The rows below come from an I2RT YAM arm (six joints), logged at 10 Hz.
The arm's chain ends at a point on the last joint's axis. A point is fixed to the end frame.
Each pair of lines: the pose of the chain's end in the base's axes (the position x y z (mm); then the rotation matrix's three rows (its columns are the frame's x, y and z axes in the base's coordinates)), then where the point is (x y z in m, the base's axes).
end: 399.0, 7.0, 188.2; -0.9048, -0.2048, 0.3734; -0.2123, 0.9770, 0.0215; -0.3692, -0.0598, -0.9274
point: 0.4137 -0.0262 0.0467
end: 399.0, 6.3, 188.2; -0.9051, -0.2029, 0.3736; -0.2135, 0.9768, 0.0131; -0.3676, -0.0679, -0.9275
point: 0.4137 -0.0281 0.0470
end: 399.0, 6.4, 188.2; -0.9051, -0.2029, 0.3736; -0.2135, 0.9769, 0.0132; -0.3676, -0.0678, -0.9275
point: 0.4137 -0.0280 0.0470
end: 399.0, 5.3, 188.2; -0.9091, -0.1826, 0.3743; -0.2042, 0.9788, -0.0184; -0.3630, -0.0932, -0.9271
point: 0.4130 -0.0330 0.0479
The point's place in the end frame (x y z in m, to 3 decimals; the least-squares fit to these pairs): 0.046 -0.027 0.136
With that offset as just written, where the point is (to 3 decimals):
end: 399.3, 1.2, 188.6; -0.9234, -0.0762, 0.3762; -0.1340, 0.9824, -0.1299; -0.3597, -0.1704, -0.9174
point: 0.410 -0.049 0.052
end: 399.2, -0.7, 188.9; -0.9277, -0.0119, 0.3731; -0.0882, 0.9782, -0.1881; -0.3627, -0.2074, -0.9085
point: 0.408 -0.057 0.054
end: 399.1, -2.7, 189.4; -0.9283, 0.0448, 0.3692; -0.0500, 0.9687, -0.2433; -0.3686, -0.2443, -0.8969
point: 0.405 -0.064 0.057
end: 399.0, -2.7, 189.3; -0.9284, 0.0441, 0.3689; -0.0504, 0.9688, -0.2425; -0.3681, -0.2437, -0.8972
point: 0.405 -0.064 0.057
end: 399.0, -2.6, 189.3; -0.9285, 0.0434, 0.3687; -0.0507, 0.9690, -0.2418; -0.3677, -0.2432, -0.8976
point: 0.405 -0.064 0.057
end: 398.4, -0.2, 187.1; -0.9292, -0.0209, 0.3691; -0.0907, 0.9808, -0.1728; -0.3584, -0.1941, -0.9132
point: 0.406 -0.054 0.052
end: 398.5, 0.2, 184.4; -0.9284, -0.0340, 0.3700; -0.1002, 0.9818, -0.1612; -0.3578, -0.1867, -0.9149
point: 0.407 -0.053 0.049
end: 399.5, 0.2, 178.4; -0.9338, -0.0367, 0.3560; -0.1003, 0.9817, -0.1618; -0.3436, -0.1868, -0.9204
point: 0.406 -0.053 0.042
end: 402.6, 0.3, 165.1; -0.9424, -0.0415, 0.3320; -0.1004, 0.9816, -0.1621; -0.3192, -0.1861, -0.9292
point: 0.406 -0.053 0.029
